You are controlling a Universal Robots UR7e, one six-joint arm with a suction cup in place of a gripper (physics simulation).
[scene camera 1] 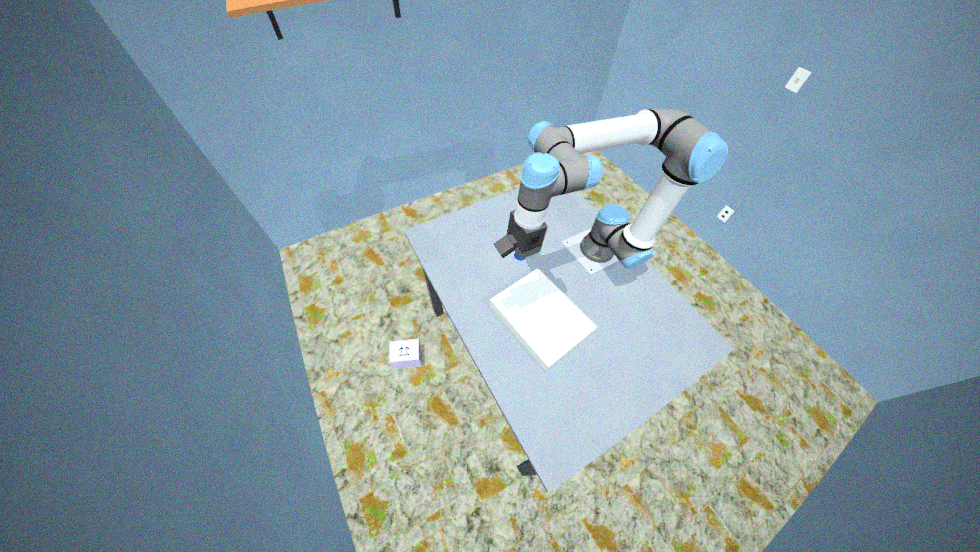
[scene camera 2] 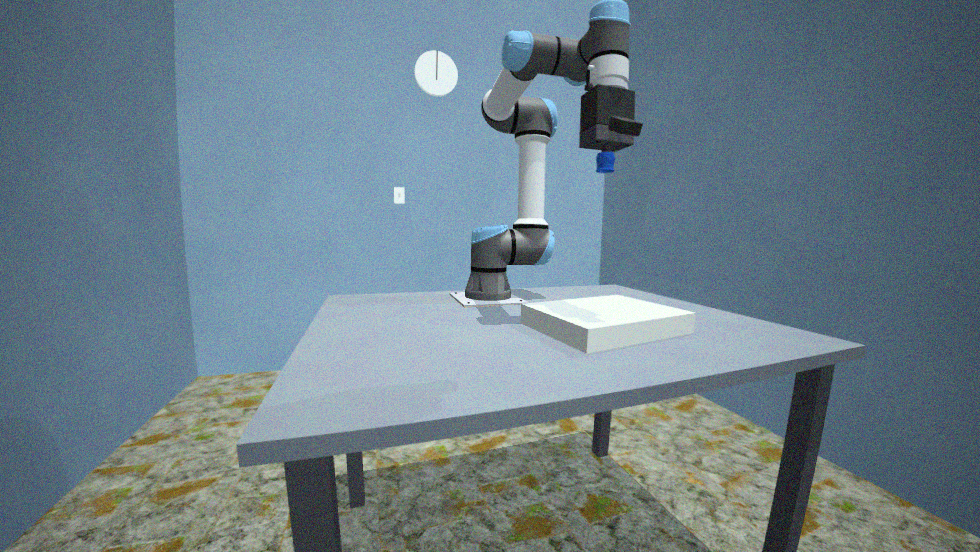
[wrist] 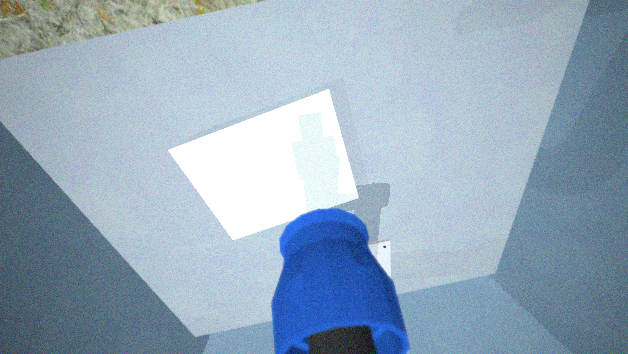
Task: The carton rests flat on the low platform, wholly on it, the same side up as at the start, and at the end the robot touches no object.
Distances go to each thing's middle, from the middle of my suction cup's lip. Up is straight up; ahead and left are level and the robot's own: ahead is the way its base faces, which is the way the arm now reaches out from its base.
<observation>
My suction cup is now 330 mm above the low white platform (scene camera 2: 594,324), 90 mm past it and 80 mm to the right of it. From my suction cup the other things lie so: pale lilac carton (scene camera 1: 407,353) 1050 mm below, 450 mm ahead, 310 mm to the right.
</observation>
